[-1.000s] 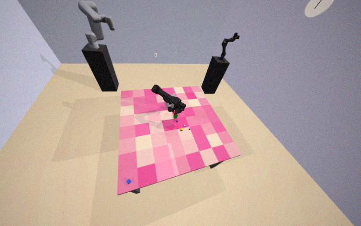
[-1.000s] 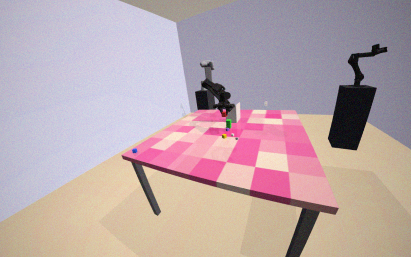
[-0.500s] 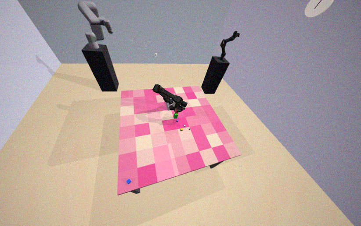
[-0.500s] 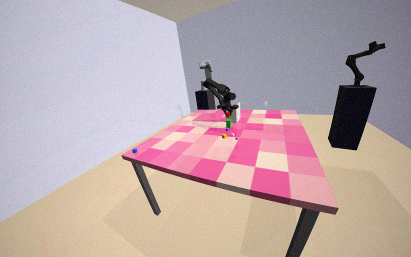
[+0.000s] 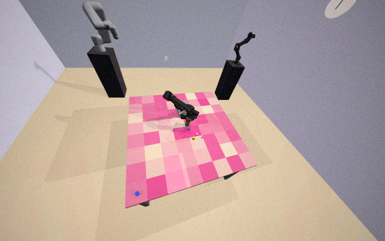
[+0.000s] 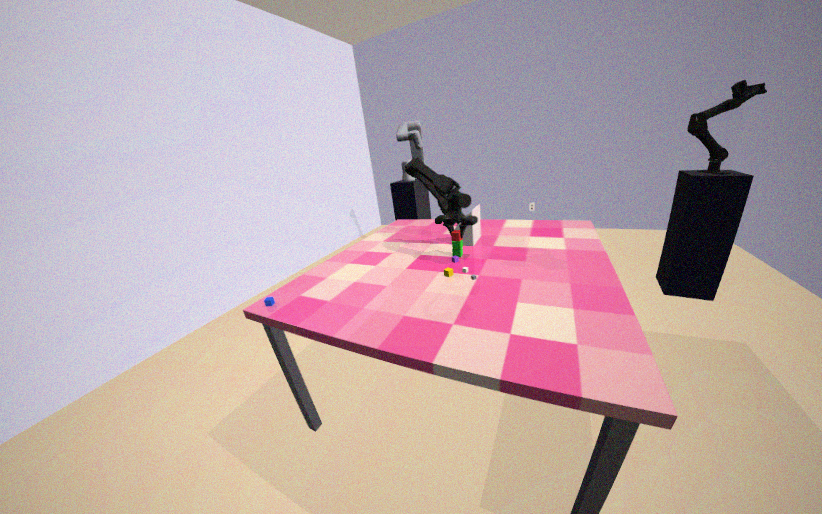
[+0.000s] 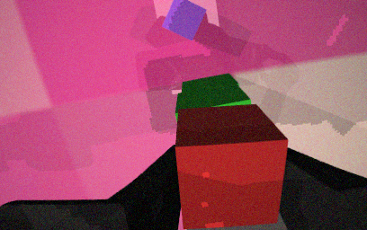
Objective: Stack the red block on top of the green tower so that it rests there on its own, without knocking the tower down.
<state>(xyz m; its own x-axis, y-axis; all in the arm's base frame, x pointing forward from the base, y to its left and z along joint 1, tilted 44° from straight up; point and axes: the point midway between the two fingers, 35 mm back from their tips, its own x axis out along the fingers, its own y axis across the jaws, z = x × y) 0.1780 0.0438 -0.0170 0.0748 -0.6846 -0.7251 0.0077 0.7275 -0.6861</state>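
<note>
My gripper tip is 10 mm below the red block. Round my gripper tip: purple cube (70 mm ahead, 10 mm to the left, 80 mm below); then yellow cube (200 mm ahead, 40 mm to the left, 70 mm below); then white cube (150 mm ahead, 90 mm to the left, 80 mm below).
</note>
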